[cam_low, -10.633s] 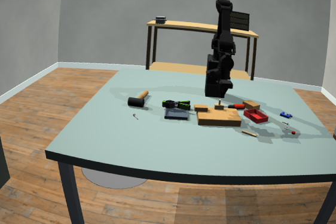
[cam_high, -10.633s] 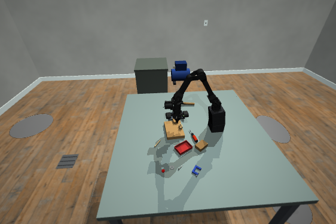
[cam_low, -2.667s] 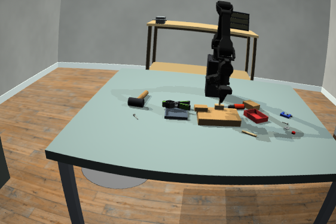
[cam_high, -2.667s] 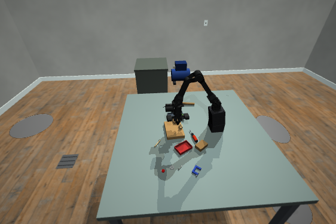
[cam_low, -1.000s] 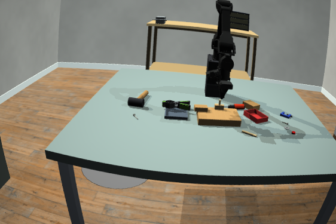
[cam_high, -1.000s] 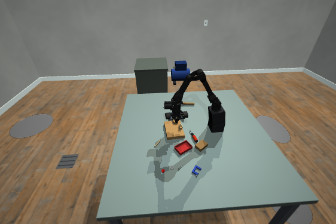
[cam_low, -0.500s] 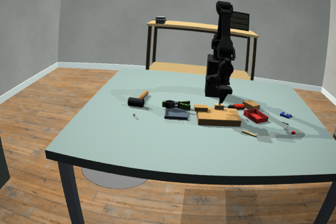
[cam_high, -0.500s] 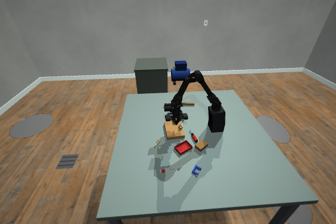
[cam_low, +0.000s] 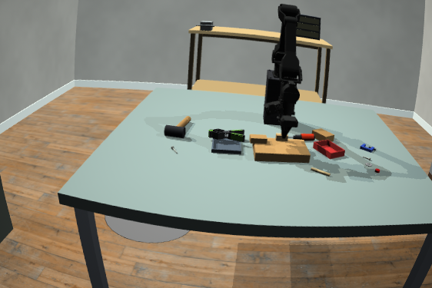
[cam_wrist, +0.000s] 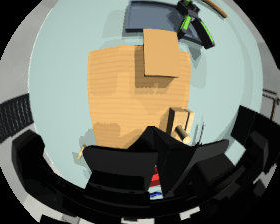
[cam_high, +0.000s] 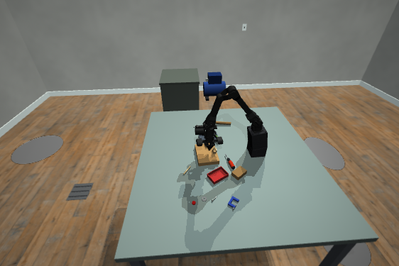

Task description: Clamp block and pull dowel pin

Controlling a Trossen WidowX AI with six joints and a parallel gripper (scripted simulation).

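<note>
Right now my hand is 40 mm above the dowel pin and 30 mm past it. From my hand the other things lie so: red tray: 200 mm to the left, 80 mm below, 20 mm behind; wooden board: 70 mm below, 20 mm ahead, 10 mm to the right; dark tray: 200 mm to the right, 80 mm below, 40 mm behind.
</note>
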